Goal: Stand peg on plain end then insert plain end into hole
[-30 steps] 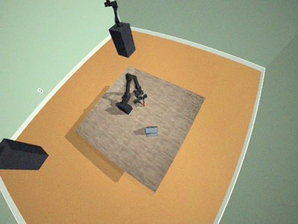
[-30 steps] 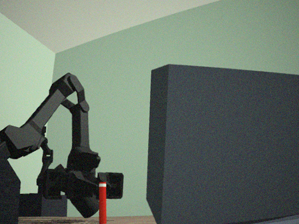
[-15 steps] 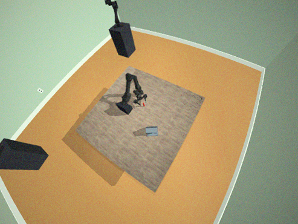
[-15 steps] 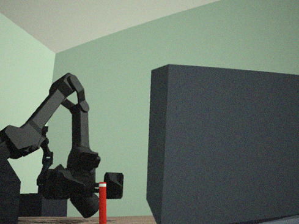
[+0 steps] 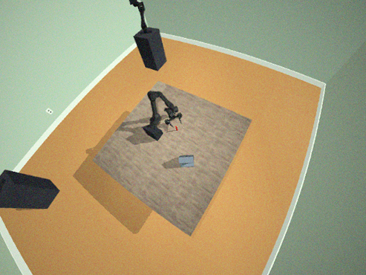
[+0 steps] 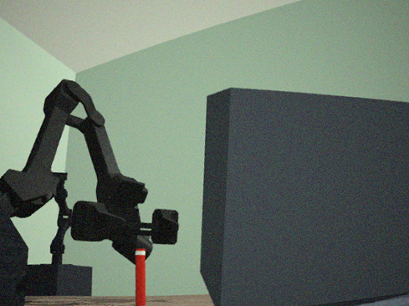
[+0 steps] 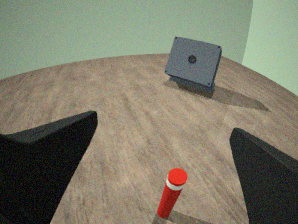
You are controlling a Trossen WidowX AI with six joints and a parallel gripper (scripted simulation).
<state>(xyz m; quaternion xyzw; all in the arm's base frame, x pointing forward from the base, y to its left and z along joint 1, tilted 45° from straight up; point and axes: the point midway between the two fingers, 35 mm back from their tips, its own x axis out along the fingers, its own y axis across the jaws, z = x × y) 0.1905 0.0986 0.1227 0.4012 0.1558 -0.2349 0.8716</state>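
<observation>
Right now the red peg is 6 cm below my gripper tip, 2 cm behind it and 1 cm to the right of it. From my gripper tip the other things lie so: sloped grey panel: 25 cm to the right, 25 cm ahead, 4 cm below.
</observation>
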